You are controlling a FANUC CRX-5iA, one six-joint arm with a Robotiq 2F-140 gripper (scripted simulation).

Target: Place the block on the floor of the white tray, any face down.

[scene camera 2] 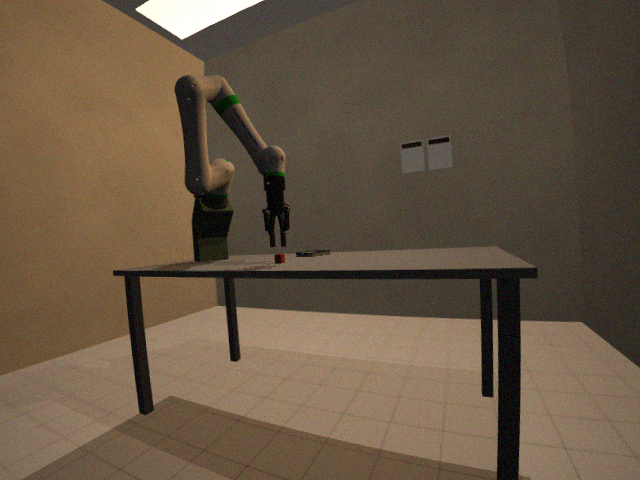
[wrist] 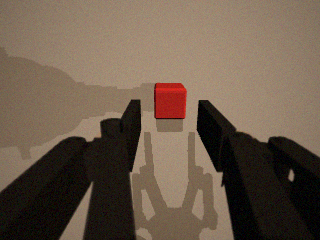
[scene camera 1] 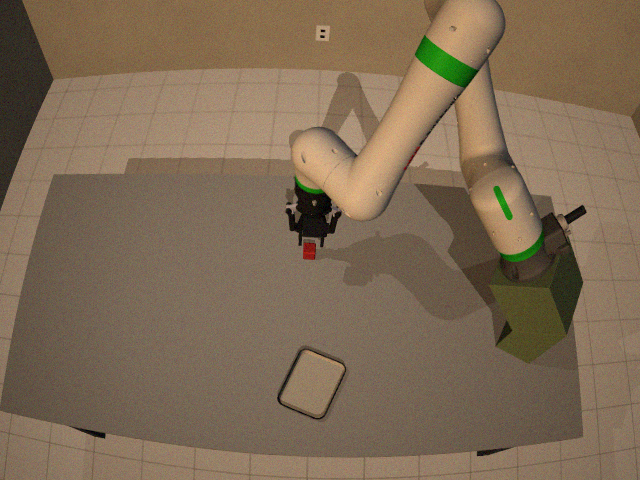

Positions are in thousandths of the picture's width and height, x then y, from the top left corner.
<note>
In view: my gripper (scene camera 2: 435, 514), a red block (wrist: 530, 410) and a white tray (scene camera 1: 490, 793).
My gripper is seen too in the wrist view (wrist: 530, 481) and in scene camera 1 (scene camera 1: 487, 503). The wrist view misses the white tray: it is out of frame.
</note>
